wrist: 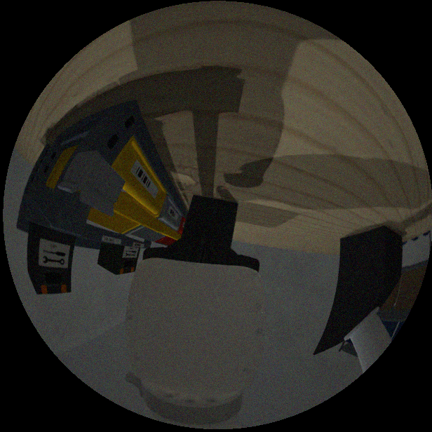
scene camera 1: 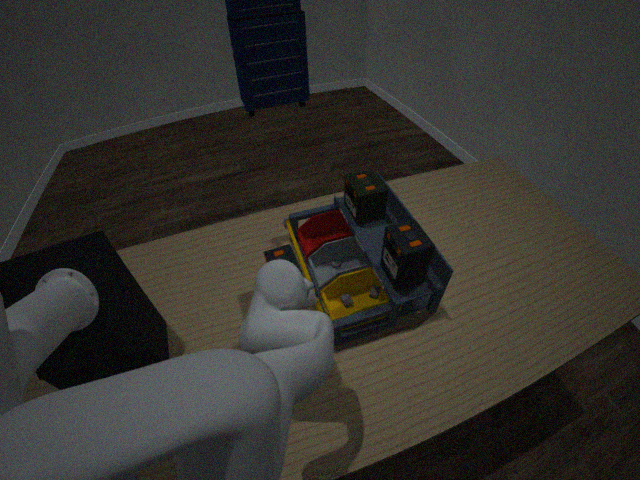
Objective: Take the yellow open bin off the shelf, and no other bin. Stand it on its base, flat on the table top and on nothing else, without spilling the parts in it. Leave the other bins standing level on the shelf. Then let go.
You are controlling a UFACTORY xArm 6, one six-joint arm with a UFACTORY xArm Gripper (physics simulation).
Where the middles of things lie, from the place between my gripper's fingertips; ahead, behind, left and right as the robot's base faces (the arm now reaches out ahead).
Right now the black case (wrist: 226, 209) is 60 mm to the left of my hand, 40 mm above it and 10 mm behind it. Round my hand: yellow strip (wrist: 124, 206) (70 mm to the left, 50 mm ahead, 40 mm above); grey bin (wrist: 169, 214) (140 mm ahead, 70 mm to the left, 20 mm above); yellow open bin (scene camera 1: 358, 284) (140 mm ahead, 40 mm to the right, 20 mm above).
